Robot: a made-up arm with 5 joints.
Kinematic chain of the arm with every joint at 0, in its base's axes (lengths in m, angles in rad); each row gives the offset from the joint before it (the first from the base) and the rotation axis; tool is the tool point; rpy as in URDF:
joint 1: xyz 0 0 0.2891 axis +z
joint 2: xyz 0 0 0 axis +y
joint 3: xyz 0.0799 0 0.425 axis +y
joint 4: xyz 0.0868 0 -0.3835 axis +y
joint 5: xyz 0.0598 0 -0.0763 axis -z
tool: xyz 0 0 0 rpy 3.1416 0 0
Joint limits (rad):
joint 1: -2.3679..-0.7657
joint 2: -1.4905..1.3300
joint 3: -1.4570..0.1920
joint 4: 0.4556..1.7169
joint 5: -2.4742..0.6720
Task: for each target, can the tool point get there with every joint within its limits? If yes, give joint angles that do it. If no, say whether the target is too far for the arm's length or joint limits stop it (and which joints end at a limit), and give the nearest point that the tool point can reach.
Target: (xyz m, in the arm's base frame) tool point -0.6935 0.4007 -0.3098
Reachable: no: too far | nearest point -0.1941 -0.1896 -0.1503 | short by 0.790 m
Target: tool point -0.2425 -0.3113 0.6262
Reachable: yes | joints -2.2326 -0.3706 -0.8826 0.8974 -1.7609
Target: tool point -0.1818 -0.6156 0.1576
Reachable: yes | joints -1.8580 0.7498 -1.2330 0.7365 -1.2354
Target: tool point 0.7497 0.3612 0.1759
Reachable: no: joint limits stop it (at a limit: joint 1) | nearest point 0.2092 -0.2011 0.1759 | short by 0.780 m
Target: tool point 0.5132 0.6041 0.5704
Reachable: no: joint limits stop it (at a limit: joint 2, joint 3, joint 4) | nearest point 0.2783 0.3276 0.8928 | short by 0.485 m
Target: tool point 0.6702 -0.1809 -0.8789
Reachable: no: too far | nearest point 0.3631 -0.3491 -0.1720 | short by 0.789 m
